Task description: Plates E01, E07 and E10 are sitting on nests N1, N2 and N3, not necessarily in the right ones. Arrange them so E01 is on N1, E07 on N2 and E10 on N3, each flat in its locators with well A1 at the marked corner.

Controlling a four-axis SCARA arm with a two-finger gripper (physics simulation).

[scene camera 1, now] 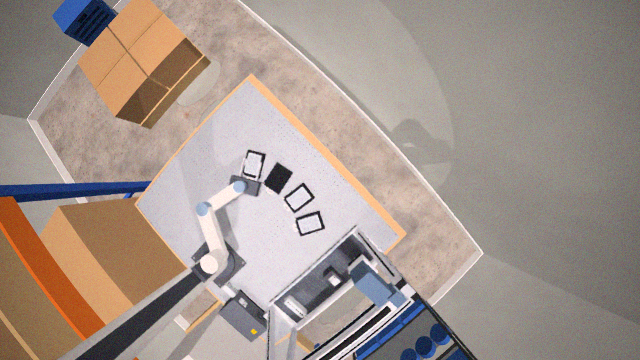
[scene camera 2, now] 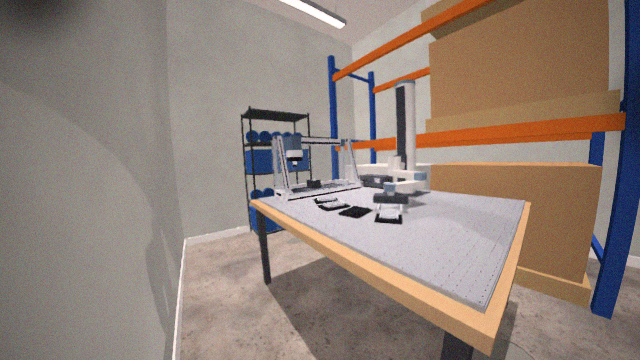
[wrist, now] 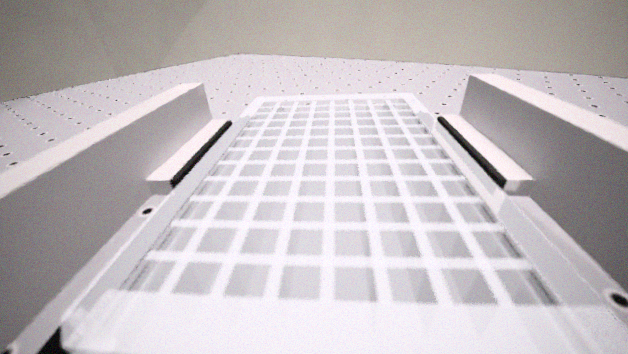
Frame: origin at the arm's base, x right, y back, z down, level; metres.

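Seen in the pictures: gripper, fingertip midpoint: (scene camera 1: 252,160) (scene camera 2: 388,212) (wrist: 331,104).
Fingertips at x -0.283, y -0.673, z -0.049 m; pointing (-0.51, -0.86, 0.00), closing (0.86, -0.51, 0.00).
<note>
A point is followed by its place in that frame.
My gripper (scene camera 1: 253,169) @[x -0.284, y -0.673, z -0.049 m] (scene camera 2: 389,210) @[x -0.284, y -0.673, z -0.049 m] (wrist: 331,104) @[x -0.284, y -0.673, z -0.049 m] is shut on a clear-and-white well plate (scene camera 1: 254,163) @[x -0.265, y -0.663, z -0.036 m] (scene camera 2: 389,215) @[x -0.305, y -0.700, z -0.043 m] (wrist: 330,200) @[x -0.257, y -0.628, z -0.042 m], gripped by its long sides. The plate is low over a black nest (scene camera 1: 258,151) @[x -0.309, y -0.729, z -0.012 m] (scene camera 2: 388,220) @[x -0.311, y -0.717, z -0.025 m], the one at the upper left of the row in scene camera 1; whether it is seated flat is unclear. Beside it is an empty black nest (scene camera 1: 278,177) @[x -0.099, y -0.710, z -0.025 m] (scene camera 2: 355,212) @[x -0.119, y -0.730, z -0.025 m]. Two other white plates, one (scene camera 1: 299,197) @[x 0.079, y -0.720, z -0.038 m] (scene camera 2: 334,203) @[x 0.071, y -0.714, z -0.038 m] and another (scene camera 1: 310,223) @[x 0.241, y -0.655, z -0.029 m] (scene camera 2: 326,199) @[x 0.206, y -0.673, z -0.035 m], sit in the other nests. Plate labels, nest numbers and marked corners cannot be read.
A gantry machine (scene camera 1: 313,265) @[x 0.448, y -0.479, z -0.044 m] (scene camera 2: 325,192) @[x 0.449, y -0.496, z -0.029 m] with a blue-grey head (scene camera 1: 371,282) @[x 0.508, y -0.753, z -0.501 m] (scene camera 2: 293,145) @[x 0.465, y -0.768, z -0.424 m] stands on the table beyond the last nest. A dark grey box (scene camera 1: 244,315) @[x 0.376, y 0.071, z -0.128 m] (scene camera 2: 376,180) @[x 0.325, y 0.037, z -0.088 m] is near the arm's base. The wooden table edge (scene camera 1: 325,153) @[x -0.005, y -1.022, z 0.000 m] runs past the nests.
</note>
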